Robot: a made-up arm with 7 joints. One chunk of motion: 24 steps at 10 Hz.
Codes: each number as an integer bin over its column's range. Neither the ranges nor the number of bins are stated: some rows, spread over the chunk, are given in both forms.
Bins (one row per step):
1: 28 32 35 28 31 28 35
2: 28 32 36 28 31 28 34
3: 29 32 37 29 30 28 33
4: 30 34 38 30 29 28 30
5: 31 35 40 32 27 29 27
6: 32 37 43 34 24 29 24
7: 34 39 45 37 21 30 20
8: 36 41 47 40 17 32 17
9: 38 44 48 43 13 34 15
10: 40 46 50 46 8 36 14
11: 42 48 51 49 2 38 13
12: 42 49 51 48 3 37 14
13: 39 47 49 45 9 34 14
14: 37 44 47 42 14 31 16
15: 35 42 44 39 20 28 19
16: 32 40 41 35 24 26 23
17: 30 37 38 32 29 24 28
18: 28 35 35 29 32 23 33
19: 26 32 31 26 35 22 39
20: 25 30 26 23 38 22 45
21: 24 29 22 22 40 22 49
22: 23 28 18 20 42 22 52
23: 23 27 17 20 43 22 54
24: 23 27 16 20 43 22 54
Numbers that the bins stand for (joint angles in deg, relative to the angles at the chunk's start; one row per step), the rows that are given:
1: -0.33 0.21 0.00 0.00 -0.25 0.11 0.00
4: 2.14 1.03 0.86 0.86 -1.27 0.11 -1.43
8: 9.57 3.92 3.43 5.14 -7.37 1.13 -5.14
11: 17.00 6.81 4.57 9.00 -14.98 2.65 -6.29
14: 10.81 5.16 3.43 6.00 -8.89 0.87 -5.43
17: 2.14 2.27 0.86 1.71 -1.27 -0.90 -2.00
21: -5.29 -1.03 -3.71 -2.57 4.32 -1.41 4.00
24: -6.52 -1.86 -5.43 -3.43 5.84 -1.41 5.43
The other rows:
2: -0.33 0.21 0.29 0.00 -0.25 0.11 -0.29
3: 0.90 0.21 0.57 0.43 -0.76 0.11 -0.57
5: 3.38 1.44 1.43 1.71 -2.29 0.37 -2.29
6: 4.62 2.27 2.29 2.57 -3.81 0.37 -3.14
7: 7.10 3.10 2.86 3.86 -5.33 0.62 -4.29
9: 12.05 5.16 3.71 6.43 -9.40 1.63 -5.71
10: 14.52 5.98 4.29 7.71 -11.94 2.14 -6.00
12: 17.00 7.22 4.57 8.57 -14.48 2.40 -6.00
13: 13.29 6.40 4.00 7.29 -11.43 1.63 -6.00
15: 8.33 4.33 2.57 4.71 -5.84 0.11 -4.57
16: 4.62 3.51 1.71 3.00 -3.81 -0.40 -3.43
18: -0.33 1.44 0.00 0.43 0.25 -1.16 -0.57
19: -2.81 0.21 -1.14 -0.86 1.78 -1.41 1.14
20: -4.05 -0.62 -2.57 -2.14 3.30 -1.41 2.86
22: -6.52 -1.44 -4.86 -3.43 5.33 -1.41 4.86
23: -6.52 -1.86 -5.14 -3.43 5.84 -1.41 5.43

